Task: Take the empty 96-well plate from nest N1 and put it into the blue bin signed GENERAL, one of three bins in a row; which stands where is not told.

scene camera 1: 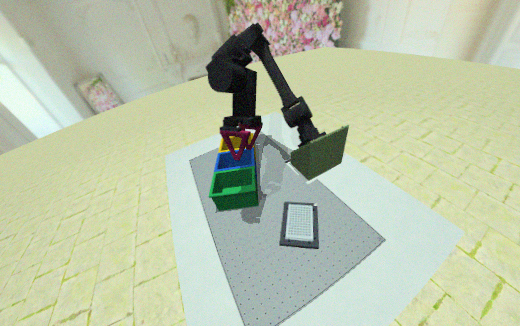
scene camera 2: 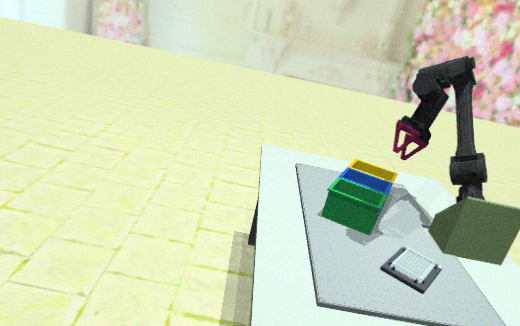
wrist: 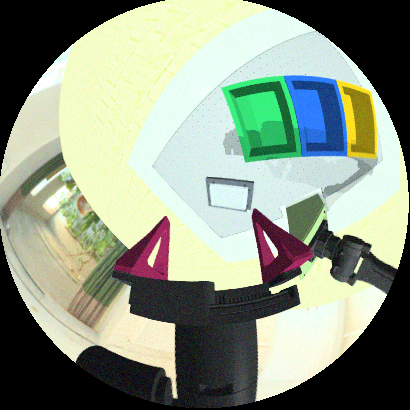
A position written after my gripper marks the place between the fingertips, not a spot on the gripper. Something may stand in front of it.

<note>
In view: my gripper (scene camera 1: 243,154) and a white 96-well plate (scene camera 1: 300,217).
The white 96-well plate shows as well in scene camera 2 (scene camera 2: 410,263) and in the wrist view (wrist: 233,196). My gripper is seen too in scene camera 2 (scene camera 2: 398,156) and in the wrist view (wrist: 209,215).
</note>
